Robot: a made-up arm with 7 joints.
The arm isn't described. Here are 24 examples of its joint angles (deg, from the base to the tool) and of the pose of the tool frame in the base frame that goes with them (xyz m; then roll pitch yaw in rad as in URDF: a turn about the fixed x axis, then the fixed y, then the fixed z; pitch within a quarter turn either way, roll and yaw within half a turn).
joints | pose
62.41 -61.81 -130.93 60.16 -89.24 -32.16 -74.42 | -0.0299 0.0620 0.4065 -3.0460 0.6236 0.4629
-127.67 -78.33 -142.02 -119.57 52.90 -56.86 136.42 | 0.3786 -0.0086 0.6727 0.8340 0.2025 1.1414
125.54 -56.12 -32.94 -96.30 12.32 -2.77 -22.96 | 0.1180 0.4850 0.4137 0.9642 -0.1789 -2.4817
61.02 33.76 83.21 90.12 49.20 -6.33 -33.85 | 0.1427 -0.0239 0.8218 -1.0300 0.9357 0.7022
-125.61 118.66 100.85 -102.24 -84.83 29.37 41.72 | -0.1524 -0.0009 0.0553 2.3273 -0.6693 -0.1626
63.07 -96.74 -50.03 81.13 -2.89 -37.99 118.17 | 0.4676 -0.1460 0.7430 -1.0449 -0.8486 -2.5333
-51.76 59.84 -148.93 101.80 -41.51 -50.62 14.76 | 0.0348 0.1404 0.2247 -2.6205 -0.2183 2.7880
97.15 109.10 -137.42 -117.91 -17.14 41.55 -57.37 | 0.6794 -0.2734 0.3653 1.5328 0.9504 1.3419
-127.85 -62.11 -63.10 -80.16 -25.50 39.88 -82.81 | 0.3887 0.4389 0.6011 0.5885 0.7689 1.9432
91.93 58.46 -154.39 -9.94 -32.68 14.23 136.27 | 0.0871 0.0880 0.6014 0.0537 0.6498 2.5346
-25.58 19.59 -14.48 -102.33 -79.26 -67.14 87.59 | -0.1430 -0.1176 0.6990 1.2428 -0.5683 -1.2738
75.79 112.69 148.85 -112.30 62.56 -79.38 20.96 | 0.2284 0.2413 0.5477 1.3826 0.0461 -2.9147
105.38 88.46 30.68 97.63 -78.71 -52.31 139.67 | -0.1468 0.3007 0.6781 -1.4416 -0.4928 0.2580
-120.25 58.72 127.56 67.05 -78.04 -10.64 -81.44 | 0.3225 0.1985 0.4882 -1.5512 -0.1475 -1.7214
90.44 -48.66 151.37 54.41 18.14 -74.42 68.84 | 0.1874 -0.3067 0.1724 2.3160 -0.3421 -0.9911
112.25 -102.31 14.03 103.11 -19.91 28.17 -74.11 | -0.2510 -0.3176 0.2925 1.5939 0.2687 -0.1113
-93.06 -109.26 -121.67 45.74 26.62 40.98 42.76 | 0.1770 -0.0431 0.6498 0.3532 0.8062 1.9554
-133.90 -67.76 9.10 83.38 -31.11 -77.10 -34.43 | 0.1701 0.0638 0.2882 -1.5164 0.6617 0.5234
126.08 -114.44 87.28 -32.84 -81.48 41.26 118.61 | 0.1265 0.1204 0.5253 0.8476 0.4529 -0.4586
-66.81 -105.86 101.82 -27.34 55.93 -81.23 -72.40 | 0.2015 0.1618 0.3852 1.7101 -0.8467 -2.8672
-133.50 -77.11 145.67 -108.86 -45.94 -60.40 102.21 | 0.3250 0.4059 0.5602 1.6834 -0.6517 2.5237
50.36 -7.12 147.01 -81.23 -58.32 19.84 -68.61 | 0.0826 -0.0476 -0.1452 2.5443 -0.2076 -0.7951
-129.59 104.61 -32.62 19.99 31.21 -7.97 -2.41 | 0.0968 0.1028 0.5409 0.7057 0.3407 -1.3848
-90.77 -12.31 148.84 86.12 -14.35 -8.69 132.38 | -0.0838 -0.3676 0.3304 -1.6902 0.3110 2.7661
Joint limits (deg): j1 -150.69..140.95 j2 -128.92..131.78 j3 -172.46..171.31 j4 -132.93..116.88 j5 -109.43..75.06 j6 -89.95..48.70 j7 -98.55..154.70
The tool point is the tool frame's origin. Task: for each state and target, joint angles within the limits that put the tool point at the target. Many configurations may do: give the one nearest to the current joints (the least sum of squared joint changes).
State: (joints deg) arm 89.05 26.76 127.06 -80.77 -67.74 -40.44 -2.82
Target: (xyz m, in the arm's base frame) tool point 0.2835 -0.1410 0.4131
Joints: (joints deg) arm 83.65 30.70 159.43 -79.16 -68.22 -62.11 -8.15
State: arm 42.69 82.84 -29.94 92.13 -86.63 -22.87 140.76
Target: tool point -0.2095 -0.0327 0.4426
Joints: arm 54.77 117.12 -40.48 101.36 -70.99 5.62 110.49
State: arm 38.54 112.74 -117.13 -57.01 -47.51 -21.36 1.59
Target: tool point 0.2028 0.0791 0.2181
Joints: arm 15.71 121.37 -120.25 -55.35 -33.65 -42.85 16.94
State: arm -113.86 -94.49 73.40 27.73 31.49 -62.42 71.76
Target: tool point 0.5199 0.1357 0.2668
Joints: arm -112.40 -99.85 75.42 33.83 43.91 -64.37 71.66
